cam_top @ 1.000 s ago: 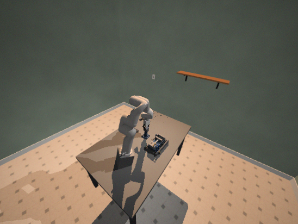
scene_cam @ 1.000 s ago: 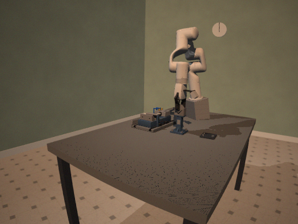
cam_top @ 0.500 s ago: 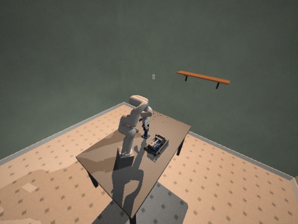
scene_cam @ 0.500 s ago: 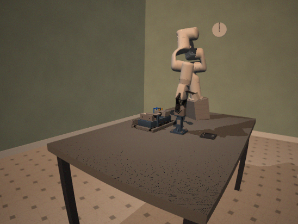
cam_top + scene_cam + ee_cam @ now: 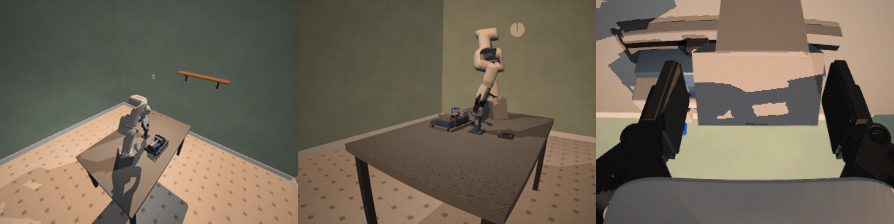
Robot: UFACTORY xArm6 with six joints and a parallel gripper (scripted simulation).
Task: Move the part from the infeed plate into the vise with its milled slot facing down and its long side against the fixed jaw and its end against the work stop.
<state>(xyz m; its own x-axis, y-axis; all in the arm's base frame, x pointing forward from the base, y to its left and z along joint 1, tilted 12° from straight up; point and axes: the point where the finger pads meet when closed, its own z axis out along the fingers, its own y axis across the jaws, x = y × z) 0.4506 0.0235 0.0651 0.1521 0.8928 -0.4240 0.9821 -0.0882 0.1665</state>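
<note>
The part lies 10 mm to the right of my hand and 10 mm below it. Round my hand: air cylinder rod: 200 mm to the right, 90 mm below, 80 mm behind; work stop: 170 mm to the right, 80 mm below, 20 mm ahead; vise base rail: 300 mm to the right, 130 mm below, 80 mm behind.
</note>
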